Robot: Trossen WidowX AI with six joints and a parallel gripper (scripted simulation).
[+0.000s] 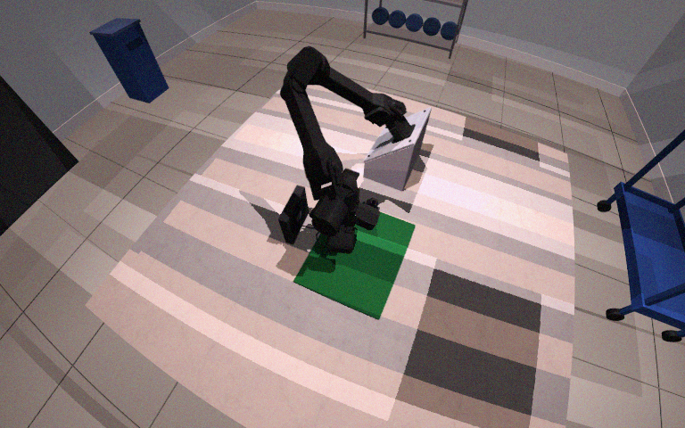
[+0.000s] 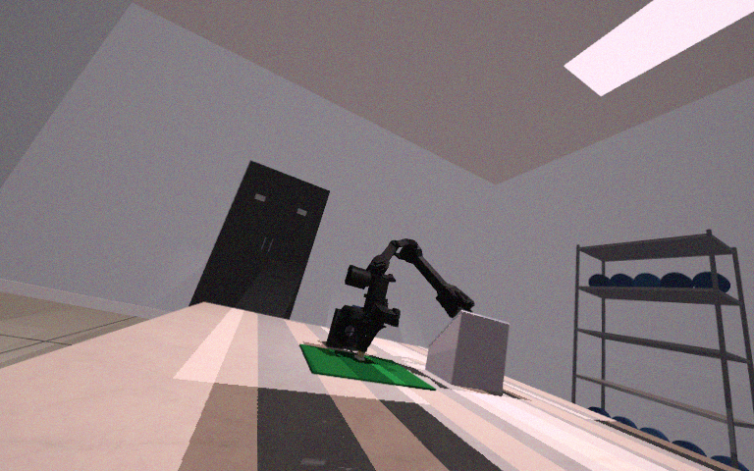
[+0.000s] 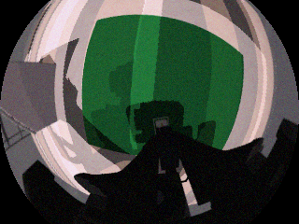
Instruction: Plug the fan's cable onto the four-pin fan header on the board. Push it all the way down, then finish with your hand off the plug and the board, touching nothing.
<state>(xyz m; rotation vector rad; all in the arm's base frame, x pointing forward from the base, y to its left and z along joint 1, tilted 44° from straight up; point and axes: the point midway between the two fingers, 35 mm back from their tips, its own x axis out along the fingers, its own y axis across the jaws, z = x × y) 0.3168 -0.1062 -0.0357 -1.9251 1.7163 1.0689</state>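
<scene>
The black plug is 10 mm to the right of my gripper tip and 10 mm above it. From my gripper tip the other things lie so: green board (50 mm to the left, 50 mm below, 20 mm ahead); black fan (130 mm to the right, 20 mm above, 10 mm ahead); four-pin fan header (40 mm below, 10 mm to the right).
</scene>
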